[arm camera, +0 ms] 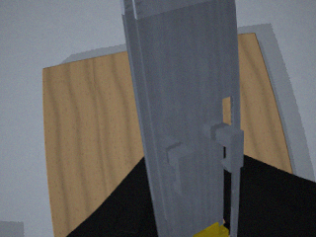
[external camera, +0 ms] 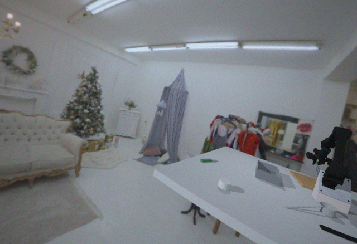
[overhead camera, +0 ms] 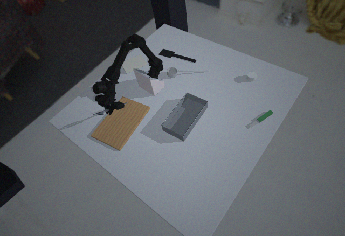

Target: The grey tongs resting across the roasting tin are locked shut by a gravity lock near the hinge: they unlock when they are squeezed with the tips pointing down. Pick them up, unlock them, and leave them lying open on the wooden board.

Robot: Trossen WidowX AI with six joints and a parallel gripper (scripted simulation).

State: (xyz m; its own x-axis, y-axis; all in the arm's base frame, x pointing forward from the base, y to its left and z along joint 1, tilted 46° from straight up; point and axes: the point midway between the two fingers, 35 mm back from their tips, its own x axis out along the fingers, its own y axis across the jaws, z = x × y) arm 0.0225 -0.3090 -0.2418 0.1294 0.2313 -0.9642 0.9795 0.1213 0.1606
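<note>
My gripper tip is 30 mm to the right of the yellow lock piece, 20 mm below it and 10 mm past it. The rest, counted from my gripper tip: black spatula: 750 mm to the left, 150 mm below, 130 mm behind; wooden board: 140 mm below, 50 mm to the left; grey roasting tin: 330 mm to the left, 320 mm ahead, 120 mm below.
</note>
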